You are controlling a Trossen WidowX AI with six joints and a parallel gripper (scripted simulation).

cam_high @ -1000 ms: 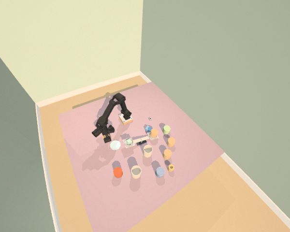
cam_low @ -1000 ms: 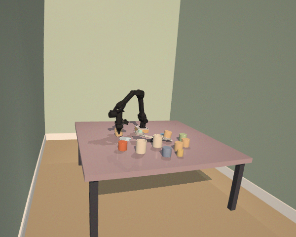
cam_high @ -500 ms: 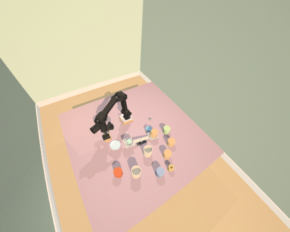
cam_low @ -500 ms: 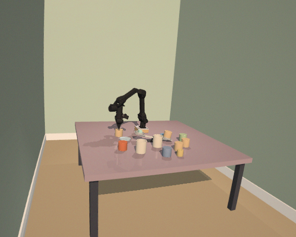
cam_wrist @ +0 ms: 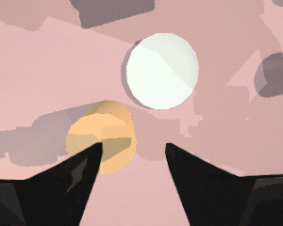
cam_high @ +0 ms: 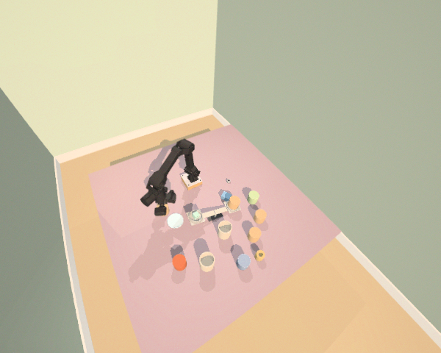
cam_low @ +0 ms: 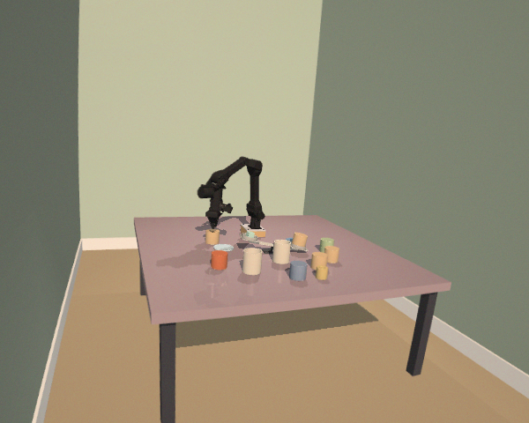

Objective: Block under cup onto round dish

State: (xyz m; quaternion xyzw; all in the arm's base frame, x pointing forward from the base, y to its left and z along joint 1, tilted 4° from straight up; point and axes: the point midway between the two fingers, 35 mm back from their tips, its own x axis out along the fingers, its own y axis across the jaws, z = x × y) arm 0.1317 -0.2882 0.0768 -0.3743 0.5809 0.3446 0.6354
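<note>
Right now my gripper tip is 15 cm short of the pale green block and 14 cm to the right of it. The rest, counted from my gripper tip: blue block (11 cm ahead, 40 cm to the left, 7 cm below); then round dish (7 cm ahead, 3 cm to the left, 9 cm below); then green cup (22 cm ahead, 53 cm to the left, 5 cm below).
</note>
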